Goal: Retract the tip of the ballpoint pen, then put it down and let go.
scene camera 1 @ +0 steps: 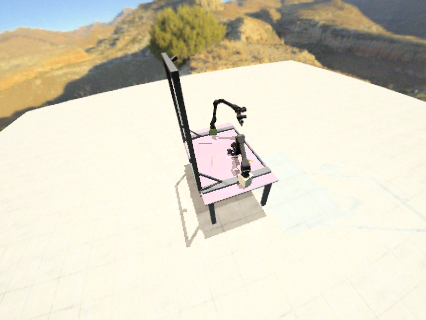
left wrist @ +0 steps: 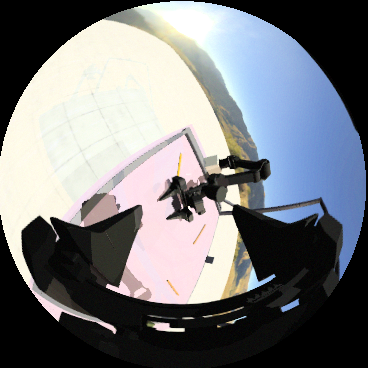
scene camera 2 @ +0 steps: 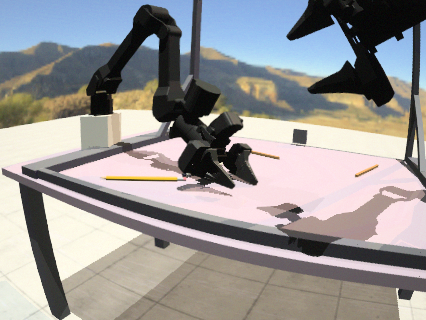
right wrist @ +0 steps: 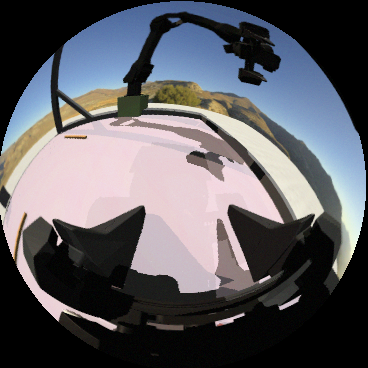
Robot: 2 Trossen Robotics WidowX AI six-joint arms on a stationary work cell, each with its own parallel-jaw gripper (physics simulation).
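Frame: origin at the left arm's base, x right, y ahead, z up, level; metres.
Seen in the pictures: left gripper, fingertip midpoint: (scene camera 1: pixel 241 125) (left wrist: pixel 188 209) (scene camera 2: pixel 298 63); right gripper, fingertip midpoint: (left wrist: pixel 162 210) (scene camera 2: pixel 246 185) (right wrist: pixel 186 210); left arm's base, origin of the base link: (scene camera 1: pixel 212 127); right arm's base, origin of the base link: (scene camera 1: pixel 245 174) (left wrist: pixel 219 163) (scene camera 2: pixel 100 114).
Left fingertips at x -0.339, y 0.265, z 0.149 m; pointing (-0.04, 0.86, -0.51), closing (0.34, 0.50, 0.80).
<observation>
Pixels of each thing's top centre, then the offset from my left fingertips to it. Level surfaces: height alone.
- pink table, its level: dz -0.233 m
- yellow pencil, middle of its top: (scene camera 2: pixel 140 176) (left wrist: pixel 179 167) dx +0.003, dy +0.333, dz -0.224 m
- thin orange-brown stick, middle of its top: (scene camera 2: pixel 254 151) (left wrist: pixel 200 233) dx +0.392, dy +0.314, dz -0.226 m
The ballpoint pen cannot be plainly made out in any view. My right gripper (scene camera 2: pixel 245 185) (left wrist: pixel 162 210) (right wrist: pixel 186 210) is open, its fingers tilted down low over the pink table (scene camera 2: pixel 312 185) (right wrist: pixel 125 150). In the right wrist view no pen shows between its spread fingertips. In scene camera 2 its body covers part of the table behind it. My left gripper (scene camera 2: pixel 299 64) is open and empty, raised high above the table at the right of scene camera 2.
A yellow pencil (scene camera 2: pixel 142 178) (left wrist: pixel 179 165) lies left of the right gripper in scene camera 2. One thin orange-brown stick (scene camera 2: pixel 265 155) (left wrist: pixel 199 234) lies behind it, another stick (scene camera 2: pixel 366 170) (left wrist: pixel 172 287) (right wrist: pixel 75 136) farther right. Dark rails border the table.
</observation>
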